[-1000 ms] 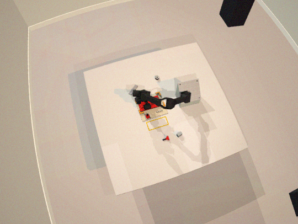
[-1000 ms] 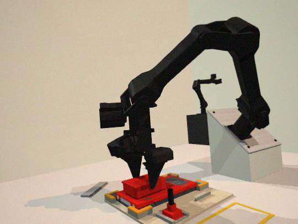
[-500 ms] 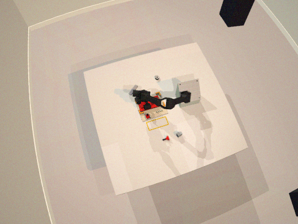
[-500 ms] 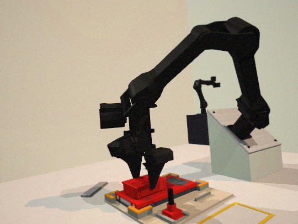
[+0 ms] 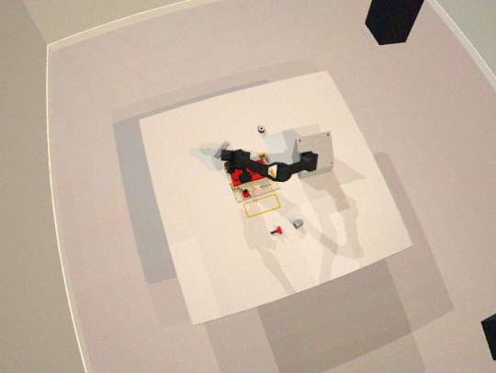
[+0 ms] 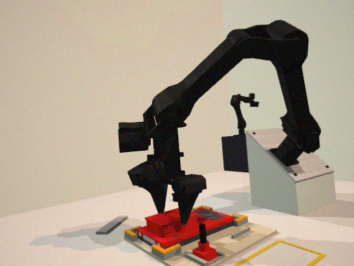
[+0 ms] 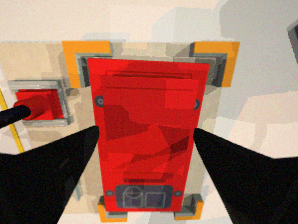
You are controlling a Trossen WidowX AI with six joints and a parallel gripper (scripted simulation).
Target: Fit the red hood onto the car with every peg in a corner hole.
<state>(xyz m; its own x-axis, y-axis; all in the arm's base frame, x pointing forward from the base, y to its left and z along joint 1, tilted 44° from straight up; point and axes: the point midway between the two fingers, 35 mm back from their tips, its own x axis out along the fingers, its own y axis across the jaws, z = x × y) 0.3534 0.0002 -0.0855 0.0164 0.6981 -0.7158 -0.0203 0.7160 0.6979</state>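
My gripper tip is right at the red hood. From my gripper tip the other things lie so: grey flat bar 19 cm to the right, 7 cm ahead, 4 cm below; then dark ring 26 cm to the right, 19 cm behind, 3 cm below; then grey engine block 2 cm below.
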